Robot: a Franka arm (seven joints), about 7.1 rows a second.
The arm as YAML. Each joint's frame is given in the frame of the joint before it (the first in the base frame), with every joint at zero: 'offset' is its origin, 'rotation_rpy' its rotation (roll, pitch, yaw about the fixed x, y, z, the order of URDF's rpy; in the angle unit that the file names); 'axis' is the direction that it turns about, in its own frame. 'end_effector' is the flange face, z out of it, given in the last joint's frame.
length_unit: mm
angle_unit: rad
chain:
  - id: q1
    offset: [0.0, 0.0, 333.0]
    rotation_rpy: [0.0, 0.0, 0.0]
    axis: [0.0, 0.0, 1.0]
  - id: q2
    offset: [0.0, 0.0, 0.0]
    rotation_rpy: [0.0, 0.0, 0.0]
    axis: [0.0, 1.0, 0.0]
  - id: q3
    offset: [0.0, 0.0, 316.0]
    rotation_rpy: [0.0, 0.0, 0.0]
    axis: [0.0, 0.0, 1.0]
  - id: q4
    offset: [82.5, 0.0, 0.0]
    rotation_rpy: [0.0, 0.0, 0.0]
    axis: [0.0, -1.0, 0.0]
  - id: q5
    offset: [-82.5, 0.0, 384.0]
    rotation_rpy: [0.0, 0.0, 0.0]
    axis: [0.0, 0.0, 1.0]
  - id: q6
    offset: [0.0, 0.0, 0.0]
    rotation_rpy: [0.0, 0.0, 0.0]
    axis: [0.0, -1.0, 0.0]
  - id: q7
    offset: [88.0, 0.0, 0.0]
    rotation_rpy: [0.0, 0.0, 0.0]
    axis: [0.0, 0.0, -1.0]
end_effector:
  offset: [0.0, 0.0, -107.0]
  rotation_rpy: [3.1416, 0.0, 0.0]
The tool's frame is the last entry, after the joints.
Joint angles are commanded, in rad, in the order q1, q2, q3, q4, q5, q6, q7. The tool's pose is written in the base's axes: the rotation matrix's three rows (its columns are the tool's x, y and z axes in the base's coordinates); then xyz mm. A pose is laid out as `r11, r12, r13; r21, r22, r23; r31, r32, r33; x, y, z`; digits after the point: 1 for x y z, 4 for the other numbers.
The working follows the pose.
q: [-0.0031 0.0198 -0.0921 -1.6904 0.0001 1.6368 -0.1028]
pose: 0.9973, 0.0073, -0.0731; 0.0077, -1.0000, 0.0053; -0.0730, -0.0058, -0.9973; 557.9, -52.8, 562.5
Where each joint sits with the arm in this pose, in the base's axes (m; each line is computed from the numbers above, not from the rounded line before):
q1: 0.0000 0.0000 0.3330
q2: 0.0000 0.0000 0.3330
q3: 0.0063 0.0000 0.6489
q4: 0.0884 -0.0079 0.6473
q5: 0.4783 -0.0450 0.6757
q6: 0.4783 -0.0450 0.6757
q7: 0.5657 -0.0534 0.6692
the tool: 0.5579 -0.0528 0.5625

